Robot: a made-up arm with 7 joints.
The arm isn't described. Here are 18 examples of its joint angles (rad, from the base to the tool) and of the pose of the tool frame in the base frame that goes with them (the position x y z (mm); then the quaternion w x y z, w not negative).
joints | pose
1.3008 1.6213 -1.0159 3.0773 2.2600 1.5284 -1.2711 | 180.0 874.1 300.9 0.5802 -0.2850 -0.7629 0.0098
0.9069 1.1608 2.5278 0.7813 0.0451 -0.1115 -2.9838 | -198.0 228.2 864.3 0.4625 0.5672 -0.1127 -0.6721
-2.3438 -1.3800 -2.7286 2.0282 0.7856 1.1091 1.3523 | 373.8 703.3 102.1 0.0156 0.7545 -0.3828 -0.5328
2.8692 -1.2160 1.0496 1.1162 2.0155 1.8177 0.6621 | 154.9 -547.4 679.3 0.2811 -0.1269 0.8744 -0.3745
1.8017 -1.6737 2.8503 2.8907 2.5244 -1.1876 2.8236 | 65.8 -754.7 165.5 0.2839 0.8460 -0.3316 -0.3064
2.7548 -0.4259 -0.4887 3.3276 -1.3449 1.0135 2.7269 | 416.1 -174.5 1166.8 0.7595 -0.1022 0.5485 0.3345
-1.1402 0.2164 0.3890 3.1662 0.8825 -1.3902 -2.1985 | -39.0 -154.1 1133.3 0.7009 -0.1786 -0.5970 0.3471
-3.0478 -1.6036 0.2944 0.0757 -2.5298 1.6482 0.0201 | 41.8 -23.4 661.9 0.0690 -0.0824 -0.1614 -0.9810
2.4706 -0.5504 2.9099 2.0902 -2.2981 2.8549 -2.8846 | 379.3 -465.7 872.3 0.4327 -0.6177 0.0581 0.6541
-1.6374 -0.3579 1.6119 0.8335 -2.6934 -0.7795 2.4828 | 354.1 97.6 530.7 0.0311 0.9847 0.1671 0.0379
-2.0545 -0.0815 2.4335 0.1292 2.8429 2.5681 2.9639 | 277.9 152.2 509.3 0.2307 -0.2217 -0.1386 -0.9372
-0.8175 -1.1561 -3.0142 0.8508 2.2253 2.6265 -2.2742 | -425.8 255.6 154.0 0.8000 -0.2414 -0.2253 0.5010
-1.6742 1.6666 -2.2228 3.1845 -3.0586 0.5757 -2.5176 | -84.6 -912.3 290.2 0.5225 0.8273 0.1063 0.1768
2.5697 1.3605 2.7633 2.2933 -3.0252 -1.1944 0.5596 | -538.5 208.3 841.9 0.9339 0.2937 0.1957 0.0563
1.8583 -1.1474 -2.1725 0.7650 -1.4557 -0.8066 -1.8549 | 463.6 -151.5 358.2 0.3007 0.2086 0.6456 0.6703
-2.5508 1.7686 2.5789 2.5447 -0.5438 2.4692 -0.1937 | -510.5 -580.6 448.1 0.3896 -0.6764 0.1825 -0.5978
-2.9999 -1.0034 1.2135 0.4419 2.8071 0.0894 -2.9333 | 6.1 -275.3 512.8 0.5617 0.6364 -0.5146 -0.1213
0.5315 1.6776 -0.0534 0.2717 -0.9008 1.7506 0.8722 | 67.5 -64.4 175.0 0.6470 0.0589 0.4006 -0.6460
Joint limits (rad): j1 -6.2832..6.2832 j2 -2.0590..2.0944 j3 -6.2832..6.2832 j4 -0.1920..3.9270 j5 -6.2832..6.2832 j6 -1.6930..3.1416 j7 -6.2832..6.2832
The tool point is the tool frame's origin. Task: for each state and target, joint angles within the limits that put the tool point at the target. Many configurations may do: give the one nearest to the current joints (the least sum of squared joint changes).
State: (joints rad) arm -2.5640 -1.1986 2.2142 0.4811 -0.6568 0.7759 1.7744
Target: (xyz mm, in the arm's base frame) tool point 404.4 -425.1 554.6
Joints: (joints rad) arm -2.7917 -0.8734 1.6203 1.0777 -0.6697 0.7337 1.7744
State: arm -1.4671 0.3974 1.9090 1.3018 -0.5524 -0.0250 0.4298
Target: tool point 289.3 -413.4 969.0
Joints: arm -2.0863 0.8334 2.0443 1.4638 -0.5731 -0.1759 0.4298
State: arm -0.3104 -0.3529 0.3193 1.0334 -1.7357 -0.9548 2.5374
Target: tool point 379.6 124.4 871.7
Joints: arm -0.3416 -0.1929 0.3032 1.2884 -1.6365 -0.8576 2.5374
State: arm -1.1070 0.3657 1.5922 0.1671 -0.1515 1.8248 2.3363
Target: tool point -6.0 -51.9 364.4
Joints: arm -1.4761 0.8416 1.3001 -0.1920 -0.5891 1.6382 2.3363
